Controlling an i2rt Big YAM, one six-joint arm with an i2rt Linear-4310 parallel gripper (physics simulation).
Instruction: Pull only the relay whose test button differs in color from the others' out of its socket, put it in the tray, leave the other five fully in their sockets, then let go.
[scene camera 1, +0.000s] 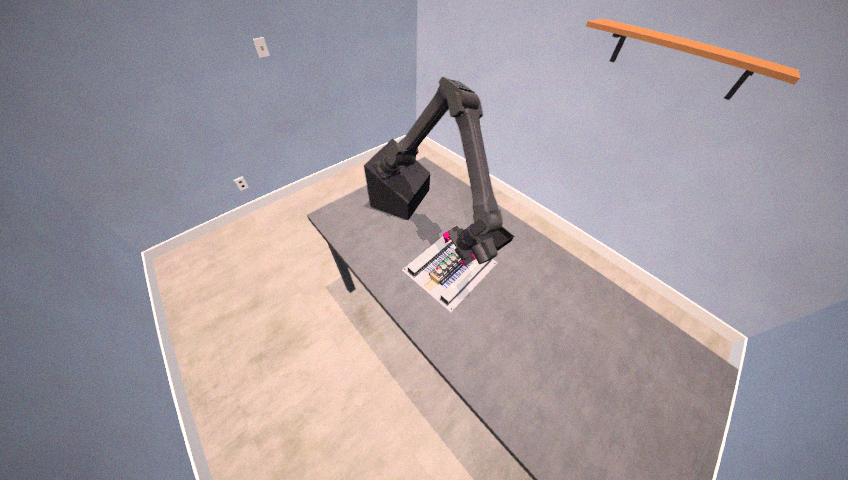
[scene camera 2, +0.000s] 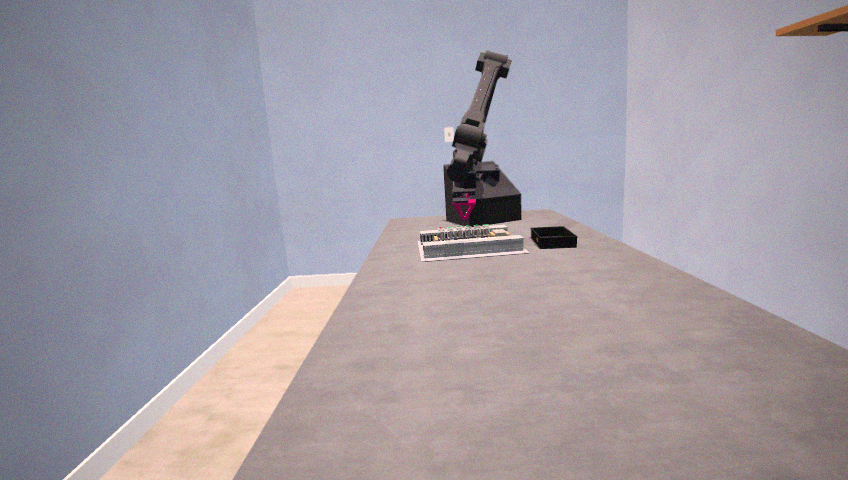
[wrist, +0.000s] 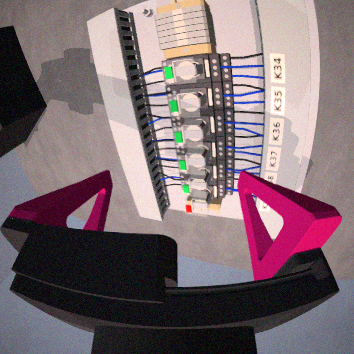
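Seen in the pictures: gripper, between the fingertips: (scene camera 1: 453, 252) (scene camera 2: 464, 212) (wrist: 174, 177); arm's base, origin of its link: (scene camera 1: 386, 168).
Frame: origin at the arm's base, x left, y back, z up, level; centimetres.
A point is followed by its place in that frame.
The relay with the red test button (scene camera 1: 438, 269) @[z -14.2, x -13.3, y -49.4 cm] (scene camera 2: 440, 228) @[z -14.0, x -13.6, y -50.1 cm] (wrist: 199, 206) @[z -14.2, x -12.9, y -50.1 cm] sits in its socket at the end of the row, at the low end in the wrist view. The other relays (wrist: 191, 102) @[z -14.2, x -1.5, y -49.6 cm] have green buttons and sit in a row of sockets on the white panel (wrist: 145, 37) @[z -20.7, x 5.7, y -42.4 cm]. My gripper (scene camera 1: 458, 249) @[z -9.4, x -5.7, y -49.6 cm] (scene camera 2: 465, 215) @[z -9.4, x -5.7, y -49.6 cm] (wrist: 174, 177) @[z -9.4, x -5.7, y -49.6 cm] is open and empty above the panel, its magenta fingers wide apart on either side of the row's low end in the wrist view. The black tray (scene camera 1: 506, 239) @[z -20.8, x 26.0, y -56.0 cm] (scene camera 2: 554, 243) @[z -19.4, x 20.6, y -57.6 cm] stands beside the panel, partly hidden by the arm in scene camera 1.
Grey wire ducts (scene camera 2: 473, 246) (wrist: 120, 110) run along both sides of the relay row, with blue and black wires between. A beige terminal block (wrist: 184, 26) @[z -16.3, x 5.3, y -48.8 cm] sits at the far end. Labels (wrist: 277, 68) @[z -16.7, x 1.7, y -56.6 cm] line one duct. The black arm base (scene camera 1: 395, 187) @[z -4.7, x -1.9, y -8.6 cm] (scene camera 2: 483, 199) @[z -10.1, x 5.4, y -13.6 cm] stands behind the panel.
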